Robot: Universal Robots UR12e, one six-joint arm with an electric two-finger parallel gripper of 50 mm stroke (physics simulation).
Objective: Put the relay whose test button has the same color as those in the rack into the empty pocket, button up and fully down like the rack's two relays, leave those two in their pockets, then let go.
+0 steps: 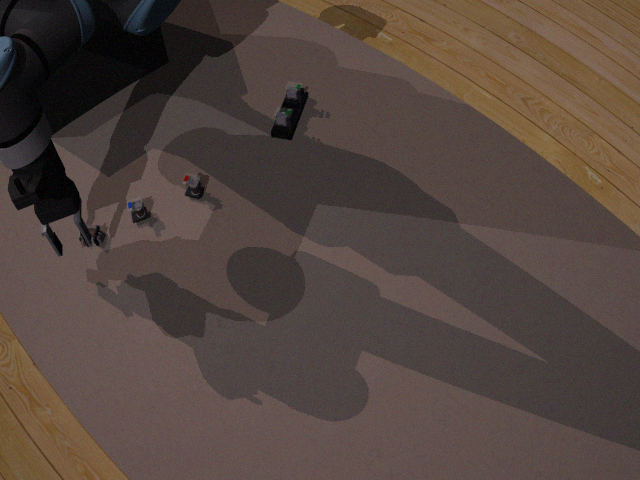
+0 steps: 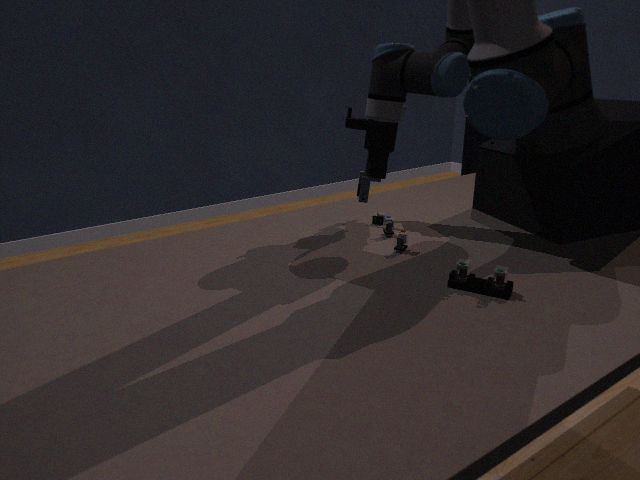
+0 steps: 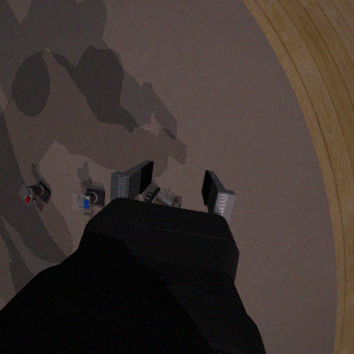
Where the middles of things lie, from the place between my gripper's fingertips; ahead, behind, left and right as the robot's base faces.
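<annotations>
With my hand 5 cm above the black rack [image 2: 475, 285], I am also 1 cm short of it and 44 cm to the right of it.
</annotations>
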